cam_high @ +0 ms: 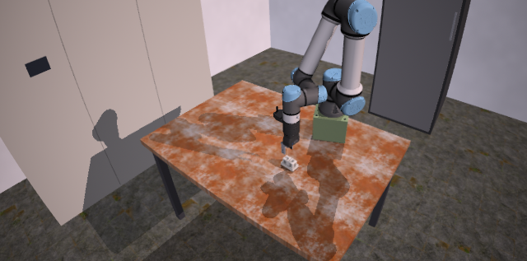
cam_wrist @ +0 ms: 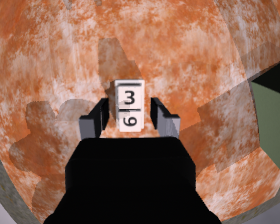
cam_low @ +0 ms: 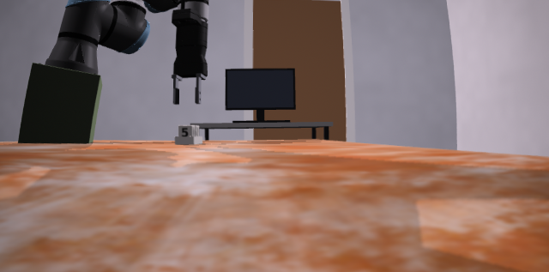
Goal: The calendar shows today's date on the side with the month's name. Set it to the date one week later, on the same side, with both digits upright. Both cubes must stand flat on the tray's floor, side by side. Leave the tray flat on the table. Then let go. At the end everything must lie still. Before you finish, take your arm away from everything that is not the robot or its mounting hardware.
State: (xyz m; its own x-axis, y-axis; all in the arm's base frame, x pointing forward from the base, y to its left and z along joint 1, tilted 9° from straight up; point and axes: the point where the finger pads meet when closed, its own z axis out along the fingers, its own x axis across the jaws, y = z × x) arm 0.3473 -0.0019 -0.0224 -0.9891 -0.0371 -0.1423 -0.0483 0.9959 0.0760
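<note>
Right now my hand is 100 mm above the white tray and 20 mm to the right of it.
</note>
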